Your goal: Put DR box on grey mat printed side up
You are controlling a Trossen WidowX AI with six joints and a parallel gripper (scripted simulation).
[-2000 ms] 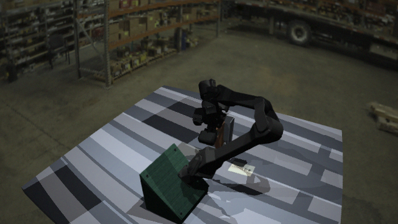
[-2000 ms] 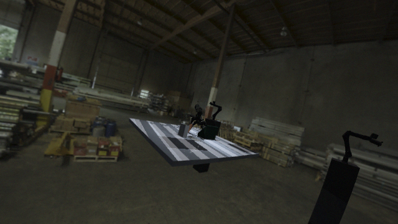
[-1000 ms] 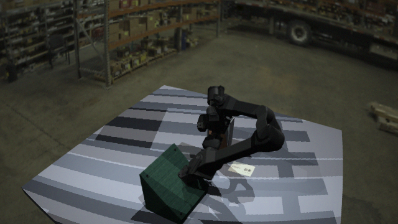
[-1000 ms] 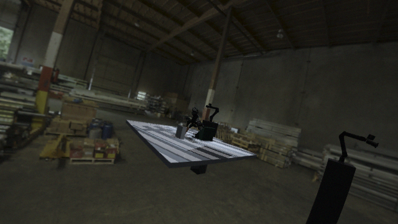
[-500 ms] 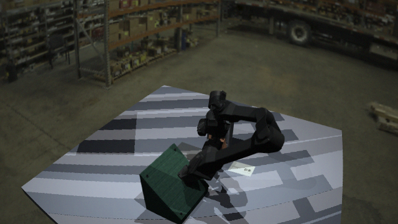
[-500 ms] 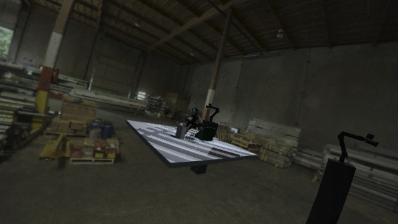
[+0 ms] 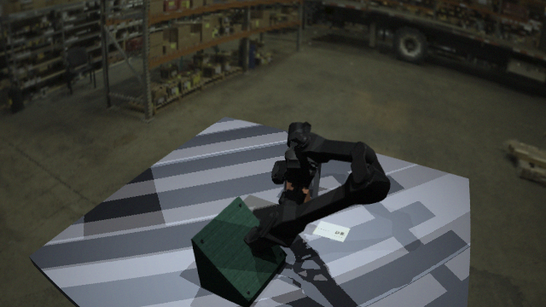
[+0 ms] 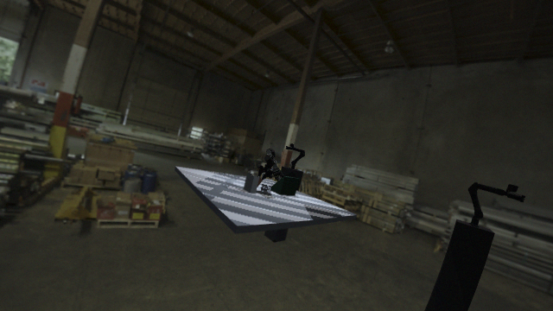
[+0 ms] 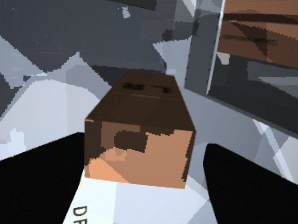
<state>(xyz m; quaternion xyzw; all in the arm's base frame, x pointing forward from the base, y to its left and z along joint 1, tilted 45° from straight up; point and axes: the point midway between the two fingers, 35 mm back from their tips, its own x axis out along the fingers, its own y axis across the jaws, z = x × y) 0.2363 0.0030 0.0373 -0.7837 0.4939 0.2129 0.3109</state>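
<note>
Now: the grey mat 140 mm to the left of my gripper tip and 110 mm below it. From my gripper tip the other things lie so: white card 110 mm to the right, 110 mm below.
</note>
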